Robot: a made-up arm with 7 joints.
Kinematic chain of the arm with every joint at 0, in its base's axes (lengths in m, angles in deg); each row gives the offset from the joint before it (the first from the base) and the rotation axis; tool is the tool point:
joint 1: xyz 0 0 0.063 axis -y
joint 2: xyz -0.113 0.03 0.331 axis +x
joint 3: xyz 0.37 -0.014 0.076 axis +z
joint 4: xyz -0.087 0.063 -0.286 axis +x
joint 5: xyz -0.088 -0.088 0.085 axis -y
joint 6: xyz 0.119 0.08 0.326 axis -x
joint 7: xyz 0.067 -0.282 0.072 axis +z
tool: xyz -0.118 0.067 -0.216
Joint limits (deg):
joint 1: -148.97..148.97
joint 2: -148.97..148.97
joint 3: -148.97..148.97
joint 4: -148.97..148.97
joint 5: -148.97..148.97
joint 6: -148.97..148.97
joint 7: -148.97..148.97
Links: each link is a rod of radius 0.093 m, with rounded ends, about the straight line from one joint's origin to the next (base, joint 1, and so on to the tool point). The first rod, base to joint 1, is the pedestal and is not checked.
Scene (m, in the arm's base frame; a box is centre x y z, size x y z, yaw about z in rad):
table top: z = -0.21
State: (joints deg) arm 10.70 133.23 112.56 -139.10 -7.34 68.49 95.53
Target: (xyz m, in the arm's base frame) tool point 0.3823 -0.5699 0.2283
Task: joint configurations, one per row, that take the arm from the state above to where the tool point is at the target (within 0.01 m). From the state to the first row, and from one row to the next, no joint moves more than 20 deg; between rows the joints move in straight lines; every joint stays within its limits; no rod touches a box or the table.
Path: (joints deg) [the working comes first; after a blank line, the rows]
Joints at the target: 40.20 65.41 148.97 -66.29 40.20 56.31 93.26
Straight joint move there: touches the table top.

1: 12.27 118.07 119.70 -128.40 -7.82 50.55 107.12
2: 13.84 102.91 126.85 -117.70 -8.30 32.61 118.71
3: 15.42 87.75 133.99 -106.99 -8.79 14.66 130.30
4: 21.42 78.40 136.99 -90.70 -4.32 9.07 124.11
5: 27.42 69.04 139.98 -74.40 0.14 3.48 117.93
6: 33.42 59.69 142.98 -58.10 4.60 -2.12 111.75
7: 39.42 50.34 145.97 -41.80 9.06 -7.71 105.56
8: 45.42 40.99 148.97 -25.51 13.53 -13.30 99.38
9: 44.12 47.10 148.97 -35.70 20.20 4.10 97.85
10: 42.81 53.20 148.97 -45.90 26.86 21.50 96.32
11: 41.51 59.31 148.97 -56.09 33.53 38.90 94.79
12: 40.20 65.41 148.97 -66.29 40.20 56.31 93.26

